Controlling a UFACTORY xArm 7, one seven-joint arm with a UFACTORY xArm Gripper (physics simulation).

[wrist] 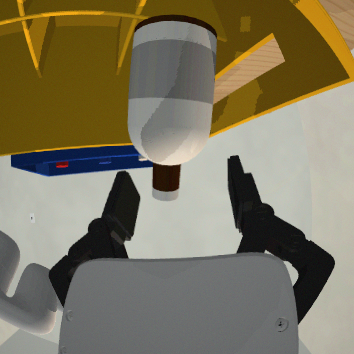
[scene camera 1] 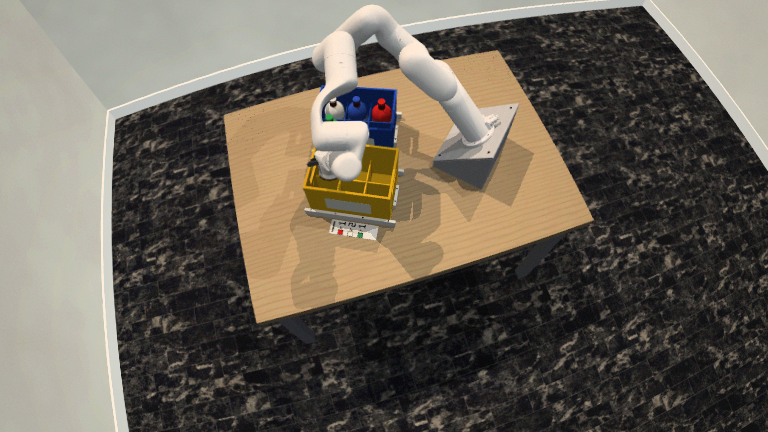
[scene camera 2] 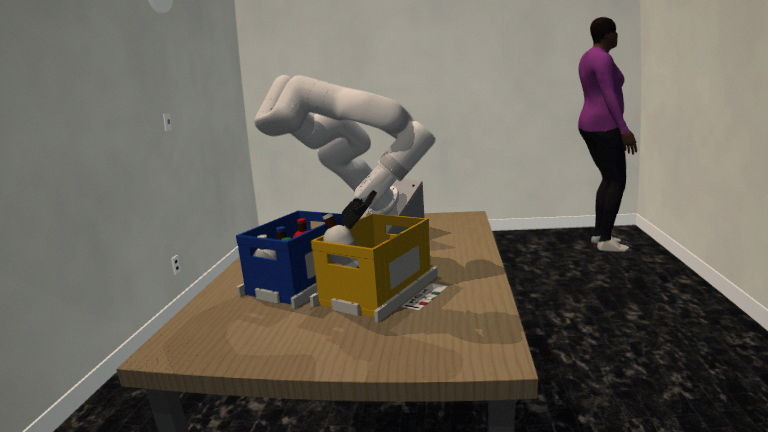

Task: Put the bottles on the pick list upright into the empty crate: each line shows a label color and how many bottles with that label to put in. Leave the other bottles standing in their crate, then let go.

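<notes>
A white-label bottle is in the left end of the yellow crate. It appears to lean slightly toward the blue crate; its base contact is hidden. My gripper is open, its fingers apart on both sides of the bottle's neck, touching neither side. In scene camera 1 the arm hides this bottle. The blue crate holds a white bottle, a blue one, a red one and a green-capped one.
The pick list lies before the yellow crate, showing red 1, white 2, green 1. Light rails border the crates. The arm's wedge base stands on the table, and a person stands beyond it.
</notes>
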